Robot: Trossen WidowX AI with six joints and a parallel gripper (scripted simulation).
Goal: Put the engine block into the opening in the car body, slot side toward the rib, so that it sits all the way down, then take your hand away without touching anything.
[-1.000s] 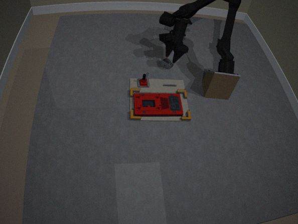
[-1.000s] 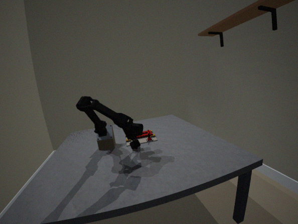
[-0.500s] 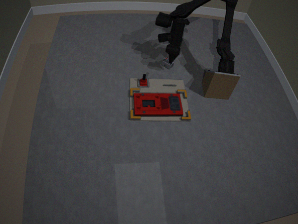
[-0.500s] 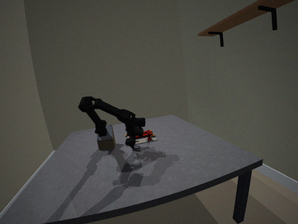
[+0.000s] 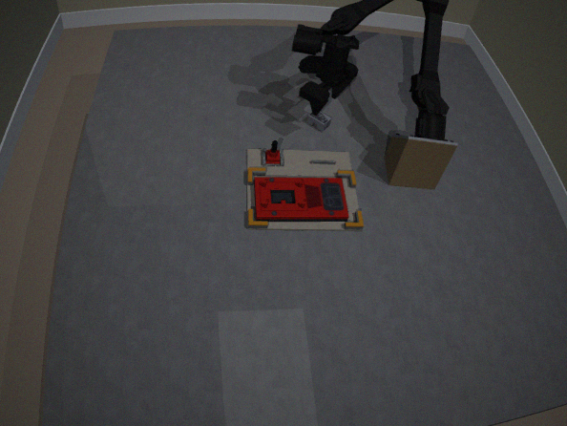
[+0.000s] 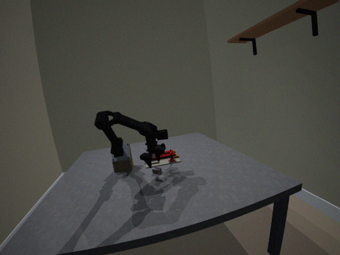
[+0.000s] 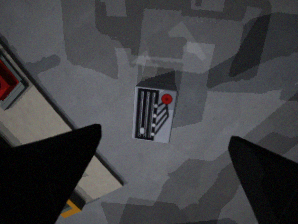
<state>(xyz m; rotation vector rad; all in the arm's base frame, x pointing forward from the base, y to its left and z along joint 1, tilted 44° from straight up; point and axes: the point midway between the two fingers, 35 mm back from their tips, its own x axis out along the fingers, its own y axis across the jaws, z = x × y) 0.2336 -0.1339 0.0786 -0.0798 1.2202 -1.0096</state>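
Right now my gripper tip is 5 cm above the engine block, 1 cm to the right of it and 1 cm short of it.
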